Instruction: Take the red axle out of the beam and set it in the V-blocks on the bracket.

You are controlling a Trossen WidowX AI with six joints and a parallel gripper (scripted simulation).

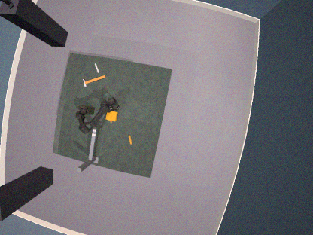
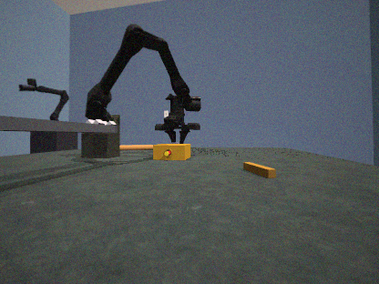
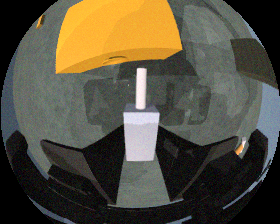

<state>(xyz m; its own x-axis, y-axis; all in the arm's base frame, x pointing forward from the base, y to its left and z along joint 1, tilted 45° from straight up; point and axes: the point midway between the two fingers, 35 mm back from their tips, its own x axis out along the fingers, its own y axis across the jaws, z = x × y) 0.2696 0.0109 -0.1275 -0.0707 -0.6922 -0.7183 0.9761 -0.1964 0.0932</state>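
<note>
Now: the orange beam 1 cm ahead of my gripper tip, 12 cm to the right of it and 1 cm below it. The rest, counted from my gripper tip: small orange bar: 24 cm ahead, 37 cm to the right, 2 cm below.
</note>
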